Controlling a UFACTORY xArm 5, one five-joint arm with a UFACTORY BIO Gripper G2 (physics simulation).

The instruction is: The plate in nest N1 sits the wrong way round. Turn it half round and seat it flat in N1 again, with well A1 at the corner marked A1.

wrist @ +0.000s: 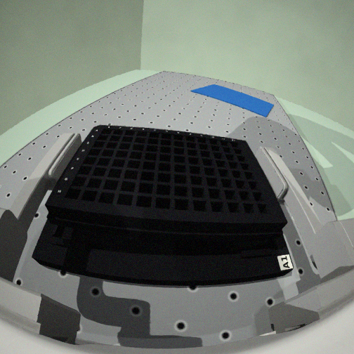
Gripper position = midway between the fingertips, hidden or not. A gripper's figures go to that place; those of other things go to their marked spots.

The gripper (170, 146) is 0.13 m from the lens. A black well plate (136, 181) is 0.10 m from the lens. A black nest (143, 260) is 0.10 m from the lens. A flat blue rectangle (251, 103) is 0.42 m from the lens. The marked spots on the flat blue rectangle and the black well plate are 0.36 m apart.
